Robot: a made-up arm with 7 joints. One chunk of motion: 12 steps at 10 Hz.
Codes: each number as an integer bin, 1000 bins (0 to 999) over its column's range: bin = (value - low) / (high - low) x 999, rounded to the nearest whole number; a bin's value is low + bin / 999 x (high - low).
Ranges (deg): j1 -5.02..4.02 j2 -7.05..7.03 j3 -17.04..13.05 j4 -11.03..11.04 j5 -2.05..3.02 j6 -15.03..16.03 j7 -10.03..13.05
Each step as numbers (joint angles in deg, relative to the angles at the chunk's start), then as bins.
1 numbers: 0.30 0.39 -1.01 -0.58 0.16 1.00 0.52
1 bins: 588 528 532 473 435 516 457
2 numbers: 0.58 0.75 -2.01 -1.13 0.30 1.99 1.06
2 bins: 619 553 499 448 463 547 480
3 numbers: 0.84 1.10 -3.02 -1.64 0.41 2.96 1.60
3 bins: 648 578 465 425 485 579 503
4 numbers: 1.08 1.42 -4.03 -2.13 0.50 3.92 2.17
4 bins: 674 601 432 403 502 609 528
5 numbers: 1.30 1.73 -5.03 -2.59 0.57 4.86 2.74
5 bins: 698 623 399 382 516 640 553
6 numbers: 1.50 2.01 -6.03 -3.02 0.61 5.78 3.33
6 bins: 721 643 366 363 524 669 578
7 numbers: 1.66 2.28 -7.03 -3.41 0.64 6.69 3.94
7 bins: 738 662 332 345 530 699 605
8 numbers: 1.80 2.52 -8.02 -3.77 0.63 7.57 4.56
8 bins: 754 679 299 329 528 727 632
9 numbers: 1.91 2.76 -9.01 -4.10 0.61 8.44 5.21
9 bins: 766 696 267 314 524 755 660
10 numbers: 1.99 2.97 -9.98 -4.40 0.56 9.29 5.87
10 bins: 775 711 234 300 514 782 688
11 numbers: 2.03 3.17 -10.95 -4.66 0.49 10.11 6.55
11 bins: 779 725 202 288 500 809 718
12 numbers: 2.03 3.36 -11.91 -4.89 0.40 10.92 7.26
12 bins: 779 739 170 278 483 835 748
